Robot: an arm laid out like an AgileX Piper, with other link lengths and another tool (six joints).
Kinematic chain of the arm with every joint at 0, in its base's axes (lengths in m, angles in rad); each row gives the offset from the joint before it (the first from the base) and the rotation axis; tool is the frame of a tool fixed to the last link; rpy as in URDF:
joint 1: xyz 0 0 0.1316 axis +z
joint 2: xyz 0 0 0 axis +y
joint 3: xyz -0.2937 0 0.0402 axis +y
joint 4: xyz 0.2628 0 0.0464 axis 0.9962 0 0.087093
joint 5: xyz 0 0 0 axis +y
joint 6: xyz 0.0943 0 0.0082 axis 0.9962 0 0.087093
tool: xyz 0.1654 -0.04 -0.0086 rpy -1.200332 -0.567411 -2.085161
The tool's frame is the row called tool.
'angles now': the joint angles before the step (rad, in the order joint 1, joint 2, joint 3, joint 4, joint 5, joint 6). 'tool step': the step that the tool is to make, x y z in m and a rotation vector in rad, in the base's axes. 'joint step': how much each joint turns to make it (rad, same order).
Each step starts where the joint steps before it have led.
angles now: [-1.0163 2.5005 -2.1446 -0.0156 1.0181 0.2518]
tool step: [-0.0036 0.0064 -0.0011 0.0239 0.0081 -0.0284]
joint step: [-0.0001 0.0001 -0.0004 -0.0022 0.0253 0.0295]
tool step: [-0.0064 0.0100 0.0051 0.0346 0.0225 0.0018]
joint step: [0.0000 -0.0124 0.0009 0.0000 0.0528 -0.0028]
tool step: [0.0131 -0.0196 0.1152 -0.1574 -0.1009 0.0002]
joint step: [0.0001 -0.1627 -0.0878 0.0036 0.0635 -0.0016]
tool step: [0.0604 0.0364 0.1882 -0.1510 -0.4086 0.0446]
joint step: [0.0061 -0.2428 -0.1480 0.2610 0.0423 0.0186]
